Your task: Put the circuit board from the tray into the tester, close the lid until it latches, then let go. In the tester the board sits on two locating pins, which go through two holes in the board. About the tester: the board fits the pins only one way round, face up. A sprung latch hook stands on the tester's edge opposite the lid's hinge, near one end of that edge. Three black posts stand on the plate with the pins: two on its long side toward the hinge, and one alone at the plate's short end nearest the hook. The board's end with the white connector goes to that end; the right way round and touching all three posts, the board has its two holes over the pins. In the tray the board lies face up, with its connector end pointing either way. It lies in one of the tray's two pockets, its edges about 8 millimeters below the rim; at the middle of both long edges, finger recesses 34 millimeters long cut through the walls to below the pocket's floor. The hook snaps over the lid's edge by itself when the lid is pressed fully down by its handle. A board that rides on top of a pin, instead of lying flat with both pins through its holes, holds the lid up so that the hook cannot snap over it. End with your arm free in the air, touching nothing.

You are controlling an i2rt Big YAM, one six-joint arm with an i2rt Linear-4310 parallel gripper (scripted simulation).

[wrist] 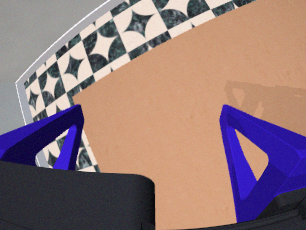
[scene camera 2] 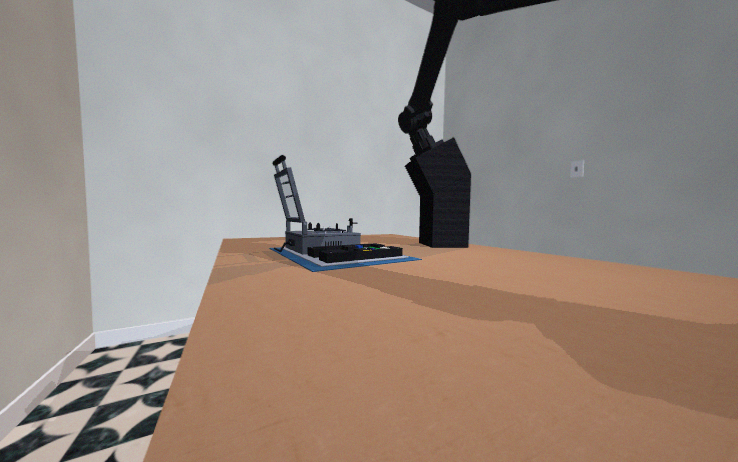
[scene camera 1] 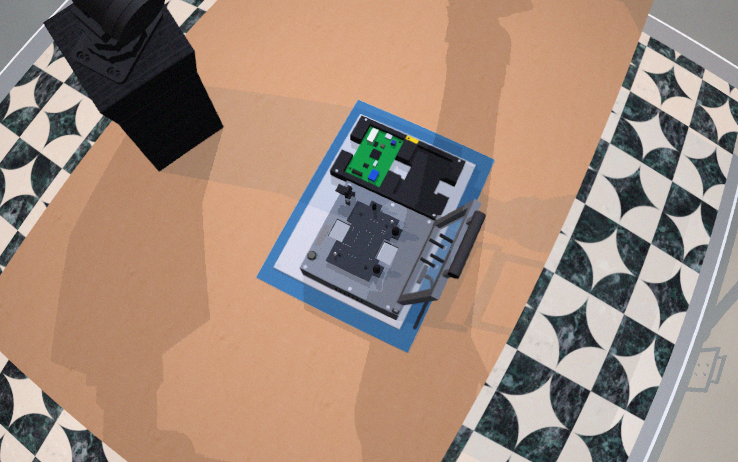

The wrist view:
my gripper: 151, 112
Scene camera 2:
tester lid: 284, 179
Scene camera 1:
tester lid: 426, 269
